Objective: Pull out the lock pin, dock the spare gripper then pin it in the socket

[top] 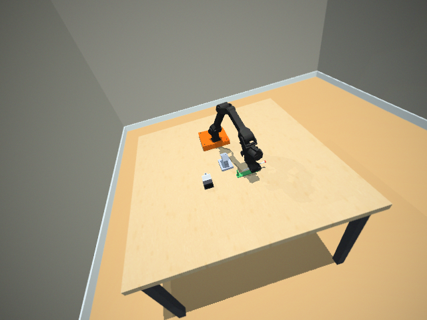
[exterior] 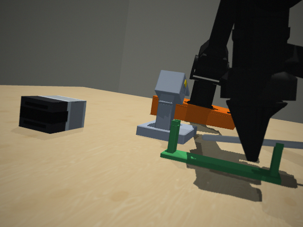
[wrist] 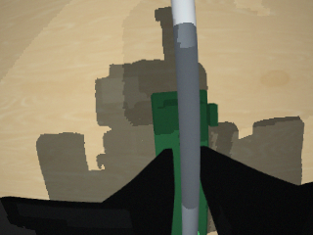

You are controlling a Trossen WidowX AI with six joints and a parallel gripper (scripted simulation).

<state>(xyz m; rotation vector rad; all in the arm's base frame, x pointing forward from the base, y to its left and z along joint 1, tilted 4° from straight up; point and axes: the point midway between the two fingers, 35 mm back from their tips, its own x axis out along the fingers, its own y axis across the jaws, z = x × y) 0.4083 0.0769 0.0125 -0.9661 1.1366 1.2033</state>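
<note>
My gripper tip is 4 cm to the left of the green rack, 1 cm below it and 1 cm past it. From my gripper tip the other things lie so: grey mount (14 cm behind, 12 cm to the right, 3 cm above); then spare gripper (28 cm to the right, 7 cm behind).
</note>
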